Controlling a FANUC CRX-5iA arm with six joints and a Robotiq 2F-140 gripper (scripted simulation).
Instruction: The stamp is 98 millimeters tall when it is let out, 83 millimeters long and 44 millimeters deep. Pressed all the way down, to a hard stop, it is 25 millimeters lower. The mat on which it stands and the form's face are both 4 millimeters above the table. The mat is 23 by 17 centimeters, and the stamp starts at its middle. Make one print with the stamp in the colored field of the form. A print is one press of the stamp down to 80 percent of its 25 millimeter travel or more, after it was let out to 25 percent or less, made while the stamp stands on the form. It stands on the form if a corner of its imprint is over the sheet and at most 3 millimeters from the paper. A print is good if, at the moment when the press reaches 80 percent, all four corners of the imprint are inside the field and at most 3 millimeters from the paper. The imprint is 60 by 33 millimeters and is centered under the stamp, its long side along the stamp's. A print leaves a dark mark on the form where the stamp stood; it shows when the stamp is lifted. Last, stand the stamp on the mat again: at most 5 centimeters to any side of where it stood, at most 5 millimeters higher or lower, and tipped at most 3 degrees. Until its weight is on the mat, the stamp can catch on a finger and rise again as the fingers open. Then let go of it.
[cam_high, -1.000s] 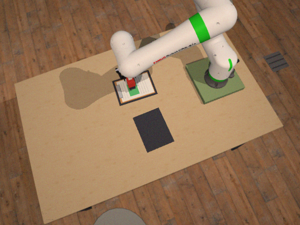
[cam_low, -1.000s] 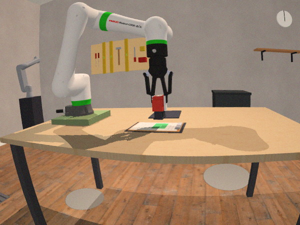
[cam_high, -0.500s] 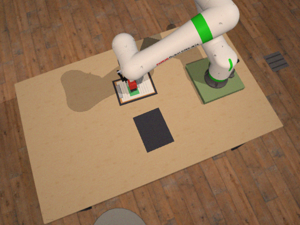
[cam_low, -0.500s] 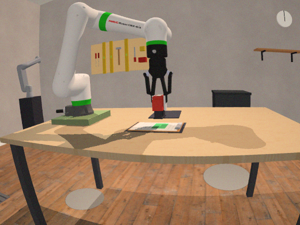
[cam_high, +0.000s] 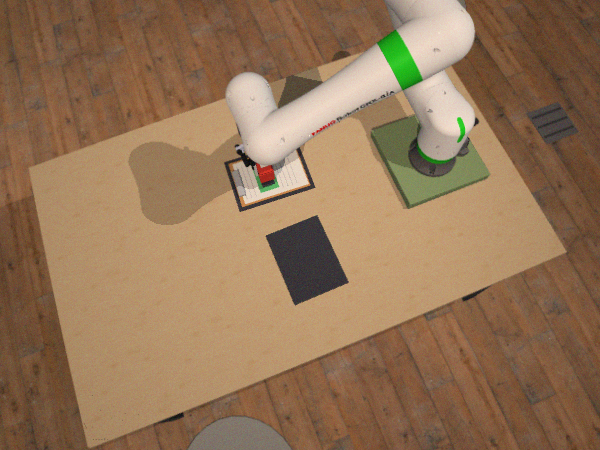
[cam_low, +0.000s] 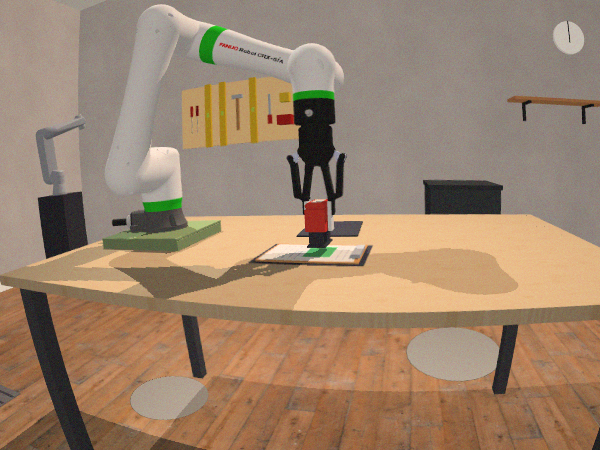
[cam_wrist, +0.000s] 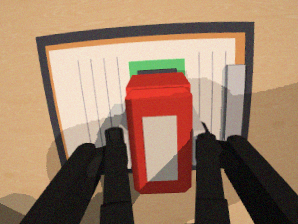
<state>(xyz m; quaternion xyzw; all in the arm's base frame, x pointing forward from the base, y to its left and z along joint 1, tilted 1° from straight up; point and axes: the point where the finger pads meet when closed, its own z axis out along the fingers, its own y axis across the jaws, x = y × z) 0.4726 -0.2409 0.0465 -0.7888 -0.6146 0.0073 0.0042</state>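
The clipboard lies 1 cm to the right of my hand and 8 cm below it. Also, from my hand: mat (4 cm ahead, 30 cm to the left, 8 cm below); then red stamp (2 cm below).
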